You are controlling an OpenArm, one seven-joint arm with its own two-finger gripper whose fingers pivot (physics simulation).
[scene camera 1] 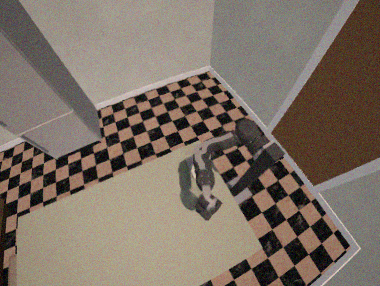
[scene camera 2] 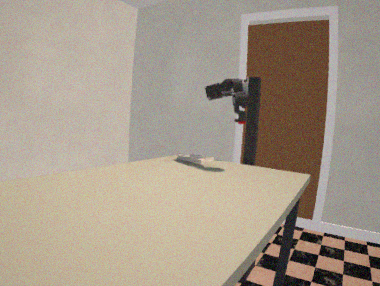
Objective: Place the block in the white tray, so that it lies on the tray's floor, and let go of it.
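Note:
A small red block (scene camera 2: 242, 122) shows at the lower end of my gripper (scene camera 2: 240, 119) (scene camera 1: 209, 206) in scene camera 2. The gripper is shut on it and holds it high above the table's level. In scene camera 1 the gripper is seen from above, and its hand hides the block and the fingertips. The white tray (scene camera 2: 203, 160) lies low and flat on the table near its far edge in scene camera 2, to the left of the gripper and well below it. In scene camera 1 the arm hides most or all of the tray.
The pale table (scene camera 1: 115, 230) (scene camera 2: 125, 225) stretches below the arm. The arm's dark post (scene camera 2: 254, 125) stands beyond the table's far edge, in front of a brown door (scene camera 1: 340, 100) (scene camera 2: 295, 100). A grey cabinet (scene camera 1: 60, 130) stands at the upper left in scene camera 1.

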